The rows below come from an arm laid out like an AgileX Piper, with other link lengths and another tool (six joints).
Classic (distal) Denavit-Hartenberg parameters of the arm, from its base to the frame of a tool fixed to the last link. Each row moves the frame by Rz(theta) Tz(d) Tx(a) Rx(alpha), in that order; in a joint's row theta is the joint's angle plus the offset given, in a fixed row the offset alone. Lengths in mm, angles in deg.
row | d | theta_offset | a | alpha
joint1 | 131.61 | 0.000 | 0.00 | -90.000
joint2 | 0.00 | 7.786 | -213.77 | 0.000
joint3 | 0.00 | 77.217 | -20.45 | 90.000
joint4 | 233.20 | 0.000 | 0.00 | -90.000
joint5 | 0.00 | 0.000 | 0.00 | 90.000
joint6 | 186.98 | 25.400 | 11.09 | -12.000
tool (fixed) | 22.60 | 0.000 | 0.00 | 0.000
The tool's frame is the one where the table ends.
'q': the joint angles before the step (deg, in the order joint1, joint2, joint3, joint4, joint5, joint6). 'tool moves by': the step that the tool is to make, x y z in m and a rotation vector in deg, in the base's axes. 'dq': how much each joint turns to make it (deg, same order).
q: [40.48 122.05 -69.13 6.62 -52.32 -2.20]
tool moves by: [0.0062 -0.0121 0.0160 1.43 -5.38 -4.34]
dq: [0.33 0.48 0.12 4.62 -6.32 -4.84]
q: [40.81 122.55 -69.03 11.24 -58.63 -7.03]
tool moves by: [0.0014 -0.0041 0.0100 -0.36 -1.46 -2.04]
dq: [0.50 -1.17 0.01 2.65 -0.28 -3.06]
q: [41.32 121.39 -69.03 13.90 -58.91 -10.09]
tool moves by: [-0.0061 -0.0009 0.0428 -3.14 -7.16 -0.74]
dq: [0.23 -5.16 0.23 -0.75 0.26 -6.92]
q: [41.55 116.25 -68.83 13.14 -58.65 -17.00]
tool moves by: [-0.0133 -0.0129 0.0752 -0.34 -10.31 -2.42]
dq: [-0.02 -8.68 0.14 -0.26 -0.40 -7.40]
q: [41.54 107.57 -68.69 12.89 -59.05 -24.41]
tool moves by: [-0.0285 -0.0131 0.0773 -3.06 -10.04 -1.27]
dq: [-0.09 -11.03 0.13 -3.24 4.24 -7.45]
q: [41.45 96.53 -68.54 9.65 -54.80 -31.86]
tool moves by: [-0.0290 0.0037 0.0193 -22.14 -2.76 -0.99]
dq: [-0.14 -12.81 -0.01 -8.45 24.61 -12.42]
